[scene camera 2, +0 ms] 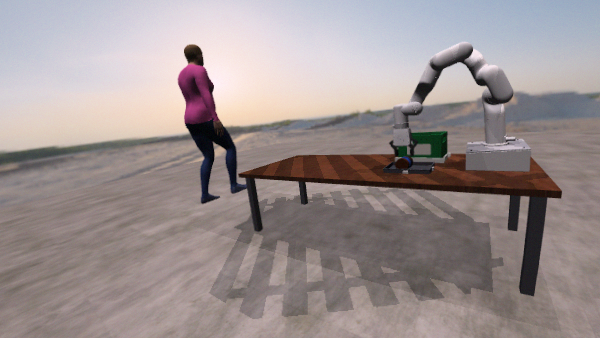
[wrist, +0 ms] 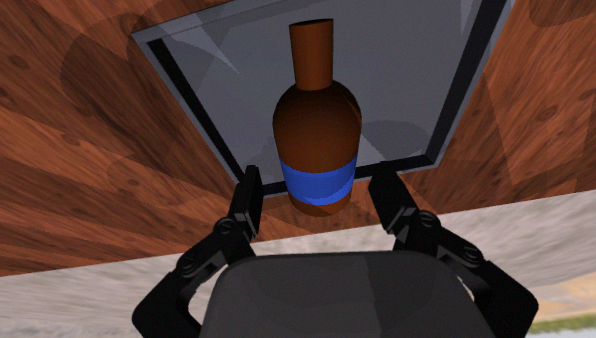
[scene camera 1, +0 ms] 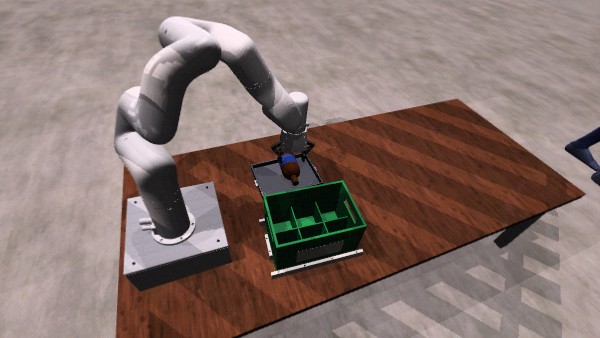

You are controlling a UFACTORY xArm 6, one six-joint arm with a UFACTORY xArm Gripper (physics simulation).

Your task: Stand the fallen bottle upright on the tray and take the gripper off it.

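Pixels of known places: gripper, fingertip midpoint: (scene camera 2: 404, 155) (wrist: 316, 176) (scene camera 1: 291, 160); arm's base at its link origin: (scene camera 2: 495, 144) (scene camera 1: 174, 227).
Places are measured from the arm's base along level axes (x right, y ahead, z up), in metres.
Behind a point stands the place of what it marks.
The brown bottle with a blue band (scene camera 1: 291, 171) {x -0.233, y 0.398, z -0.044 m} (scene camera 2: 403, 163) {x -0.343, y 0.380, z -0.059 m} (wrist: 317, 125) {x -0.240, y 0.407, z -0.038 m} lies on its side on the dark grey tray (scene camera 1: 266, 179) {x -0.258, y 0.300, z -0.106 m} (scene camera 2: 425, 169) {x -0.335, y 0.261, z -0.087 m} (wrist: 215, 85) {x -0.237, y 0.489, z -0.106 m}. Its neck points toward the green crate in scene camera 1, and its base end is at the tray's far rim. My gripper (scene camera 1: 292, 157) {x -0.278, y 0.405, z -0.029 m} (scene camera 2: 403, 153) {x -0.278, y 0.405, z -0.029 m} (wrist: 316, 176) {x -0.278, y 0.405, z -0.029 m} is open and holds nothing. It points down over the bottle's base end. In the wrist view one finger shows on each side of the blue band, with a gap on both sides. Finger height against the bottle is hard to tell.
The green crate (scene camera 1: 352, 240) {x 0.113, y 0.538, z -0.007 m} (scene camera 2: 439, 141) {x -0.043, y 0.286, z 0.022 m} with empty compartments stands close beside the tray on the neck side, with a white rail (scene camera 1: 315, 264) {x 0.139, y 0.423, z -0.086 m} along its front. The arm's grey base block (scene camera 1: 205, 205) {x -0.079, y 0.085, z -0.007 m} (scene camera 2: 500, 161) {x -0.157, y -0.048, z -0.063 m} is on the table. A person (scene camera 2: 197, 95) stands beyond the table's end.
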